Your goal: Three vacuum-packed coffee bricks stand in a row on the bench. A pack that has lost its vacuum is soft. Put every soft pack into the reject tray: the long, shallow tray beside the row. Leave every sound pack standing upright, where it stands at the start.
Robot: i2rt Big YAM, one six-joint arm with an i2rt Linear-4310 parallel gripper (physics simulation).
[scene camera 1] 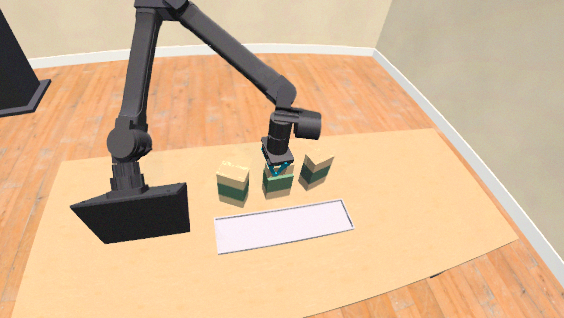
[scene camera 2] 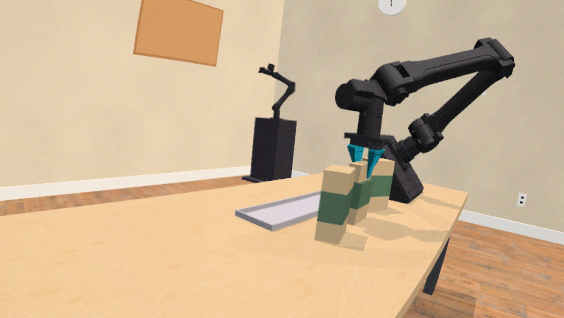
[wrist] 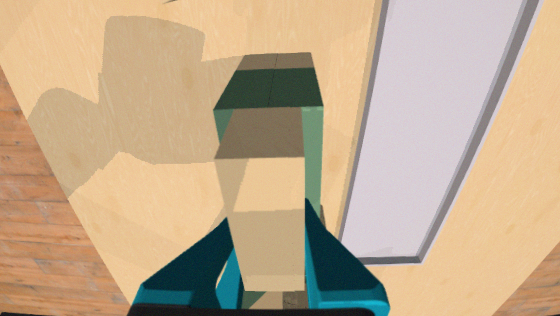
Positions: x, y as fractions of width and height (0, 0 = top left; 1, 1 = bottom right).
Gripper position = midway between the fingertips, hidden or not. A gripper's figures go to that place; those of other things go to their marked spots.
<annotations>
My gripper (wrist: 0.49, 0.66): 16 cm from the lens. A shallow reject tray (wrist: 0.78, 0.23) is 26 cm from the lens.
</annotations>
